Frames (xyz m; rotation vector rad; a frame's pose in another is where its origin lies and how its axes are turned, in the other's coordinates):
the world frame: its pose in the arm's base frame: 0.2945 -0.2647 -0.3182 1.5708 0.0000 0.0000
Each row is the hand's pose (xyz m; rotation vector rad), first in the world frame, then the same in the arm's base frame.
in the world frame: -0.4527 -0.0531 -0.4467 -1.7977 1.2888 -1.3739
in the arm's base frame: -0.1582 0.1820 -0.3713 -0.6404 1.5784 -0.0504
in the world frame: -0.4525 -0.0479 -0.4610 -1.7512 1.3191 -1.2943
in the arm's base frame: -0.1580 0.1963 -0.3661 -0.5797 1.5624 0.0148
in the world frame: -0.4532 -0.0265 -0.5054 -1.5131 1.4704 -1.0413
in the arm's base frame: -0.1587 0.2407 -0.3447 -0.3311 1.5575 0.2661
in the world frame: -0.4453 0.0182 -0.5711 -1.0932 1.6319 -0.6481
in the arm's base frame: -0.1508 0.3064 -0.3000 0.0904 1.5023 0.6483
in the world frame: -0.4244 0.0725 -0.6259 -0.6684 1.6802 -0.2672
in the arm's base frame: -0.1299 0.3612 -0.2457 0.5185 1.3626 0.9887
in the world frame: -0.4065 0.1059 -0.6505 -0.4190 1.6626 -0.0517
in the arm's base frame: -0.1120 0.3858 -0.2123 0.7717 1.2425 1.1676
